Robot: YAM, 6 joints.
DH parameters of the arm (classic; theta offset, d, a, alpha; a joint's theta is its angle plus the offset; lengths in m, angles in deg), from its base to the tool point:
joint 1: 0 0.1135 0.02 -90
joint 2: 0 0 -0.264 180
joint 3: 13.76 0 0.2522 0
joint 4: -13.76 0 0.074 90
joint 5: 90 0 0 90
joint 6: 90 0.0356 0 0
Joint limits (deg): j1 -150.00..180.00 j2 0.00..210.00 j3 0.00..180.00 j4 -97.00..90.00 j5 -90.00..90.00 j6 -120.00..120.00
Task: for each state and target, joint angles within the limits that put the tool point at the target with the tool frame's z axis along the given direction. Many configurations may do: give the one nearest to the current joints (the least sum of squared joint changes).
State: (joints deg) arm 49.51 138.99 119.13 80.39 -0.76 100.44
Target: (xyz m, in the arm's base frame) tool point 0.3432 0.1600 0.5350 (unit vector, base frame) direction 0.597 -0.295 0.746
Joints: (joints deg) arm 27.91 105.18 108.62 58.99 32.69 100.44
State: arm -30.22 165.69 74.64 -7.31 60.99 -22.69
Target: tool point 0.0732 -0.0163 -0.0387 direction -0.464 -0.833 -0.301
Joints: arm 8.47 151.52 25.48 -26.60 49.08 -22.69
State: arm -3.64 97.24 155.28 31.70 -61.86 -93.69
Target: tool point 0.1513 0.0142 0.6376 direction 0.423 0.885 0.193
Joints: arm -7.24 75.76 123.70 -15.87 -68.68 -93.69
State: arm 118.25 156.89 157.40 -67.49 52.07 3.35
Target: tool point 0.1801 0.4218 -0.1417 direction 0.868 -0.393 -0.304
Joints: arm 71.10 183.85 131.95 -54.71 71.51 3.35
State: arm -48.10 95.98 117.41 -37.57 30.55 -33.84
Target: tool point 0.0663 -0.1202 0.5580 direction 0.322 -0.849 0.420
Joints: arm -58.64 54.25 87.27 -7.83 9.60 -33.84
